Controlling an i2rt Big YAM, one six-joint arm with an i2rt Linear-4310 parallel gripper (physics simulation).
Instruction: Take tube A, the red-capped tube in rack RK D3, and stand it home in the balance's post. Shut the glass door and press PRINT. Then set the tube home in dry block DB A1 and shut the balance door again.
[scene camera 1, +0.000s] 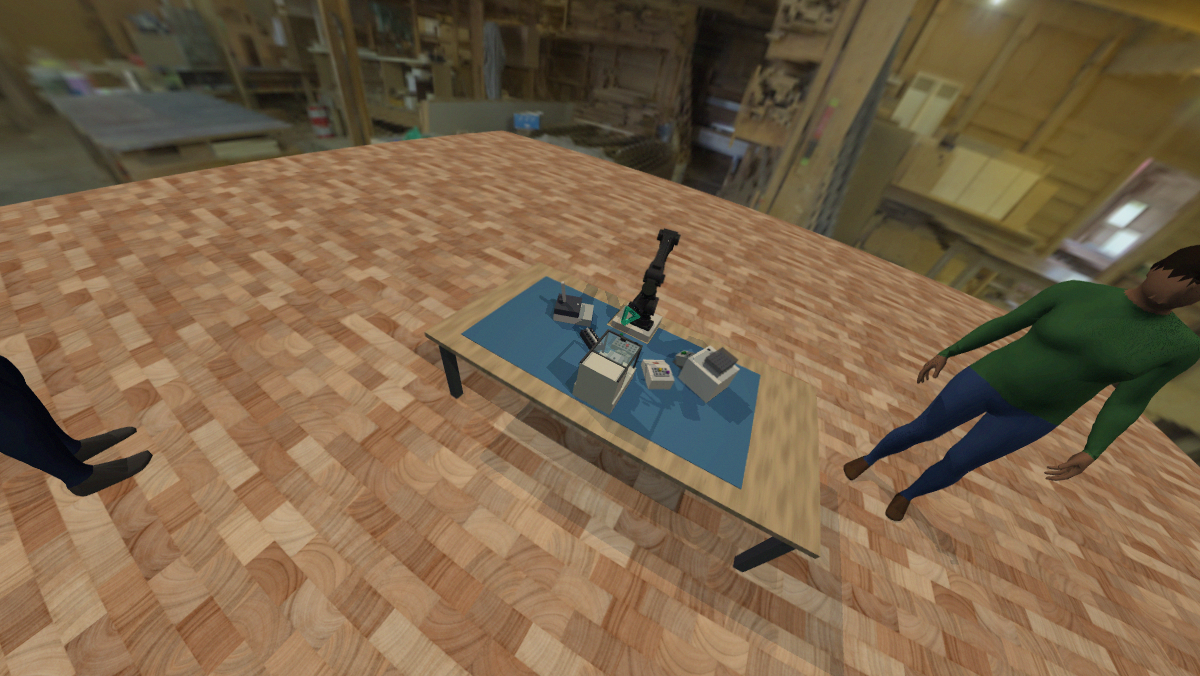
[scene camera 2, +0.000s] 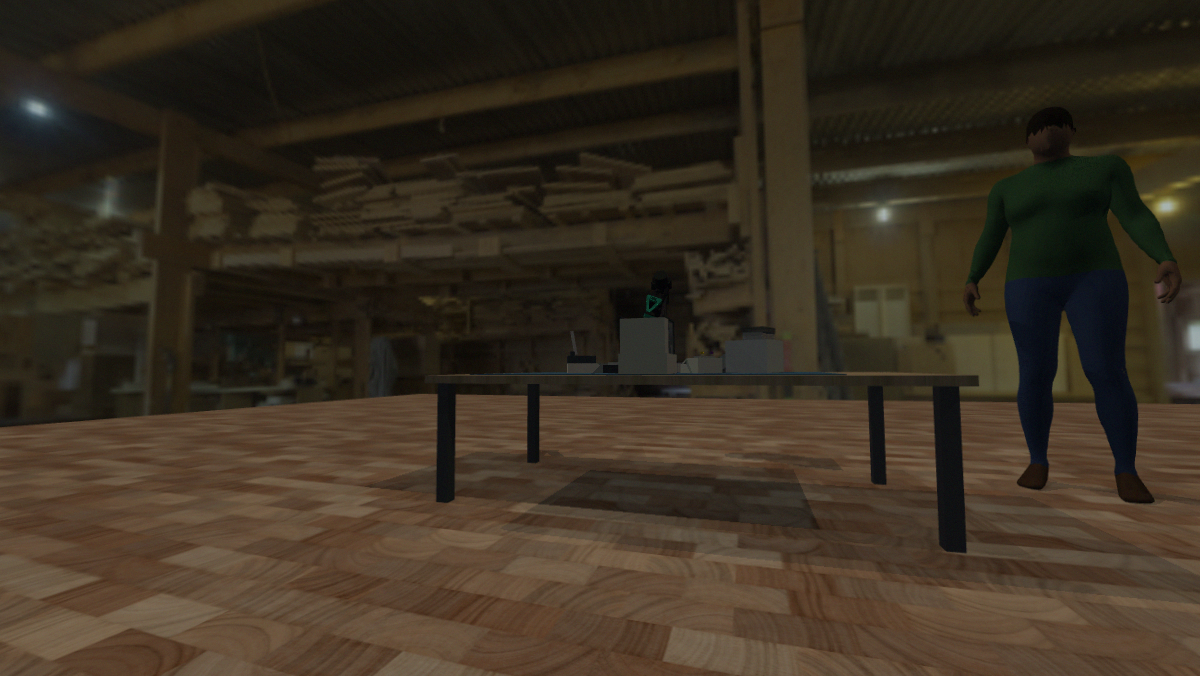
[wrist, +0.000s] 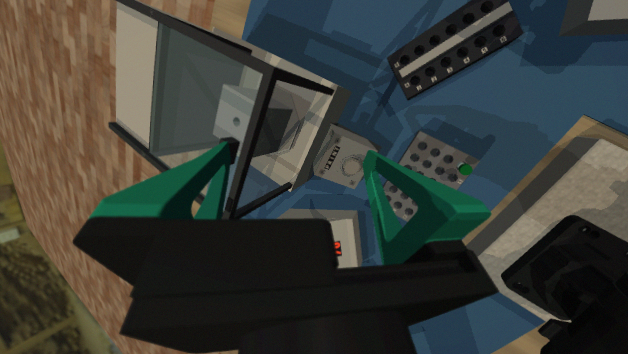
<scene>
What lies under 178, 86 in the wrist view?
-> A black door knob.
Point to a PRINT button box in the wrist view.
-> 339, 158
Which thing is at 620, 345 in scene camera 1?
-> A black door knob.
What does my gripper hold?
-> Nothing.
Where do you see my gripper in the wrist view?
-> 301, 153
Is my gripper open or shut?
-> Open.
</scene>
